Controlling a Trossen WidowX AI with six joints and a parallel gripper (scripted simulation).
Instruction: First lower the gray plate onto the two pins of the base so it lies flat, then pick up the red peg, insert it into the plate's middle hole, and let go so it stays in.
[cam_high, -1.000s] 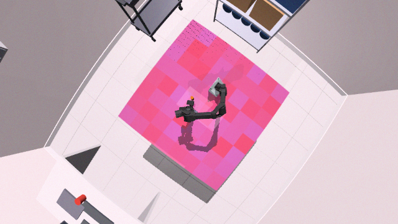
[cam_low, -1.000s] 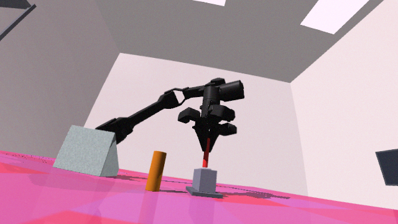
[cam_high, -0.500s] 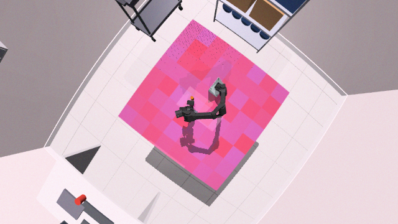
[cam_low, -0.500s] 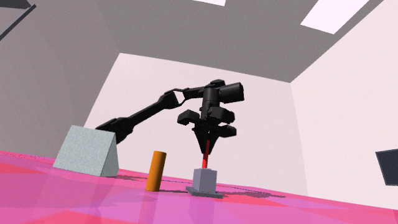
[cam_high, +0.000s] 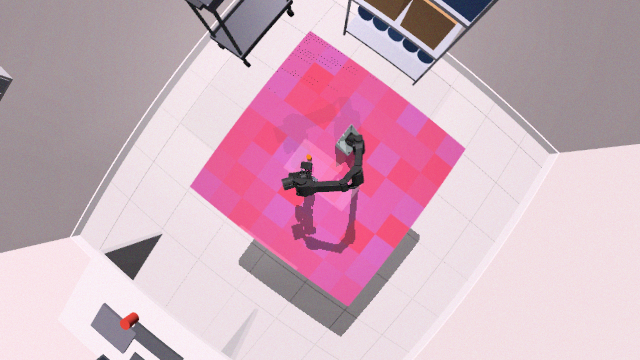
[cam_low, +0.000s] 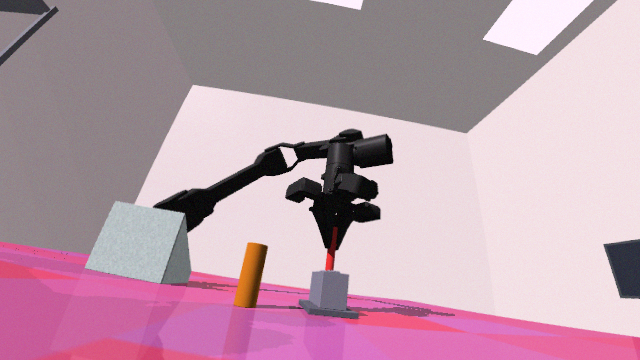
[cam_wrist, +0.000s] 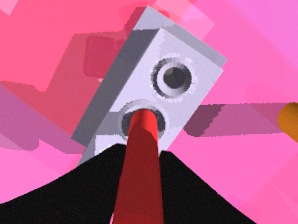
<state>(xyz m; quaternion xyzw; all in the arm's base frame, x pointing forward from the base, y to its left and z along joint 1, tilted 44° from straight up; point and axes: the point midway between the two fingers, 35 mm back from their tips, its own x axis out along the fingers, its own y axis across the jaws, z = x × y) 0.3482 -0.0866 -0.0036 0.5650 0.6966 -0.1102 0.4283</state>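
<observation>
Now: gripper tip right at the red peg. Also, from my gripper tip: gray plate 50 mm below; then base 90 mm below; then orange cylinder 110 mm behind, 60 mm to the right, 60 mm below.
</observation>
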